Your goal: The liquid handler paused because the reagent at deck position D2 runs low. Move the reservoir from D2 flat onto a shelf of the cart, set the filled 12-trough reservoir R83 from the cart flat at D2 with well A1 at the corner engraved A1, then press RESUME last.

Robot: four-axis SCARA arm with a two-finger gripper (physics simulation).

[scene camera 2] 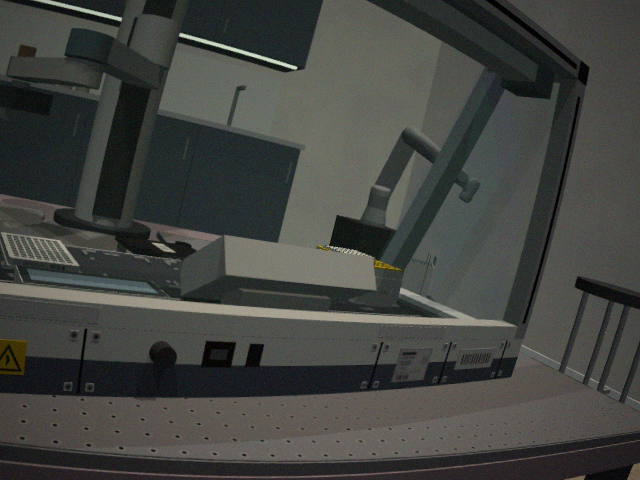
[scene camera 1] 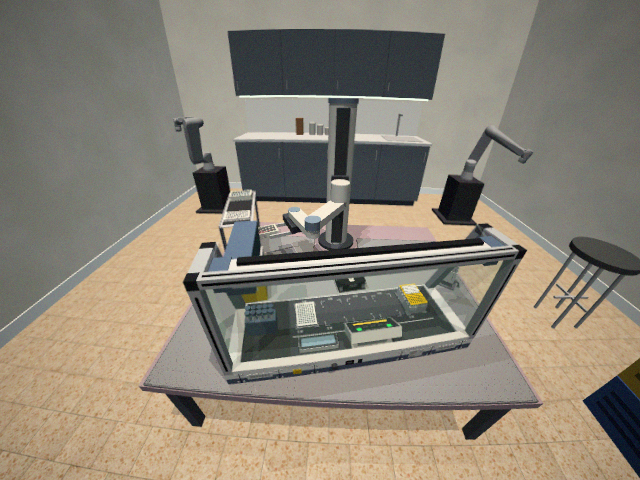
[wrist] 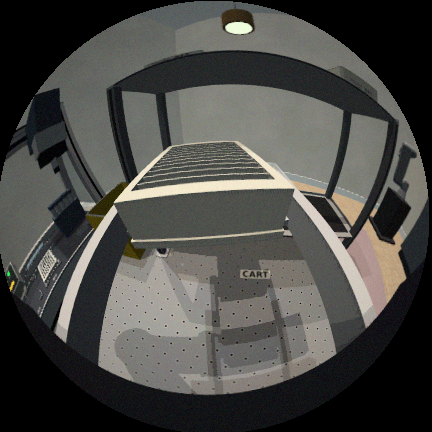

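Where they show: gripper, between the fingertips: (scene camera 1: 267, 232) (wrist: 204, 182); arm's base, origin of its link: (scene camera 1: 335, 241).
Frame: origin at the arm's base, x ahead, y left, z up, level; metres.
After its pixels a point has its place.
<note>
A pale reservoir (scene camera 1: 268, 228) {x 0.269, y -0.398, z 0.243 m} (wrist: 205, 212) {x 0.261, y -0.352, z 0.240 m} with parallel troughs sits level between the fingers of my gripper (scene camera 1: 274, 230) {x 0.287, y -0.401, z 0.228 m} (wrist: 204, 182) {x 0.287, y -0.401, z 0.228 m}, which is shut on its sides. No label shows, so which reservoir it is cannot be told. It is above the table in front of the cart (wrist: 122, 135) {x 0.428, y -0.429, z 0.278 m} (scene camera 1: 223, 222) {x 0.435, y -0.570, z 0.366 m}. The fingertips do not show in scene camera 2. The deck (scene camera 1: 356, 308) is behind the enclosure's front pane; its position labels are unreadable. A panel (scene camera 1: 373, 336) with green lights stands there; the word RESUME cannot be read.
A white well plate (scene camera 1: 306, 313) (scene camera 2: 38, 249) (wrist: 47, 265), blue tube rack (scene camera 1: 260, 316) (wrist: 65, 212) {x 0.777, y -0.314, z 0.138 m} and yellow tip rack (scene camera 1: 412, 296) stand on the deck. A yellow bin (scene camera 1: 254, 295) (wrist: 107, 206) {x 0.606, y -0.423, z 0.118 m} is beside the enclosure. The CART label (wrist: 255, 274) {x 0.218, y -0.454, z 0.014 m} lies on the table below the held reservoir.
</note>
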